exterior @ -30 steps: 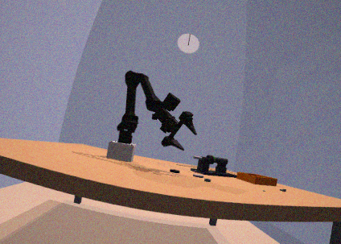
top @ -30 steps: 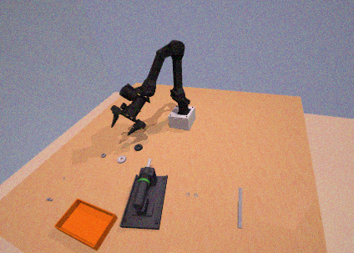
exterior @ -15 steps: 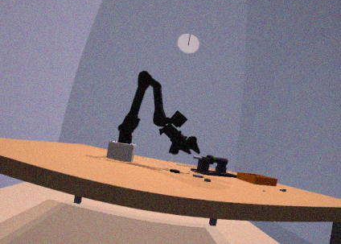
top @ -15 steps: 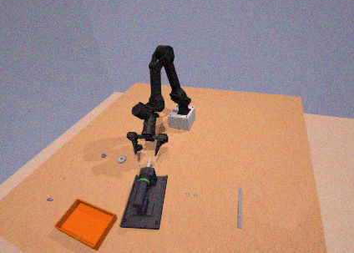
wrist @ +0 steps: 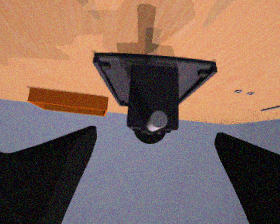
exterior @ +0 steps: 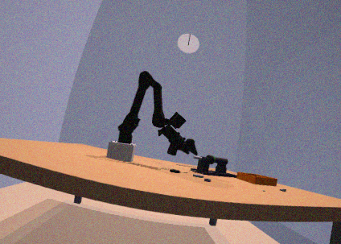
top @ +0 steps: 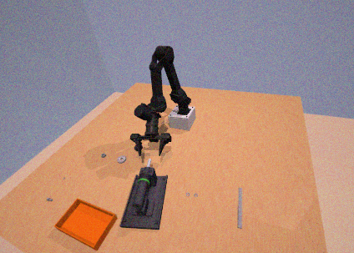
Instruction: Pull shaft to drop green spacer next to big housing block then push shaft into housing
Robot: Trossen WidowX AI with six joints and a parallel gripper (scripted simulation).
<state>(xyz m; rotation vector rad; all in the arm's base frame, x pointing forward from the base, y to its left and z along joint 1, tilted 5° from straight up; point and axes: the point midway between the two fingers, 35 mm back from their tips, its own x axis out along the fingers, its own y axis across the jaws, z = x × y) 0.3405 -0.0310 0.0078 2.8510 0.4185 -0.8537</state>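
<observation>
Right now my gripper tip is 7 cm short of the pale shaft, 3 cm to the right of it and 1 cm above it. The rest, counted from my gripper tip: black washer 15 cm to the right, 10 cm behind, 9 cm below; green spacer 12 cm ahead, 4 cm to the left, 1 cm below; dark baseplate 16 cm ahead, 5 cm to the left, 4 cm below.
</observation>
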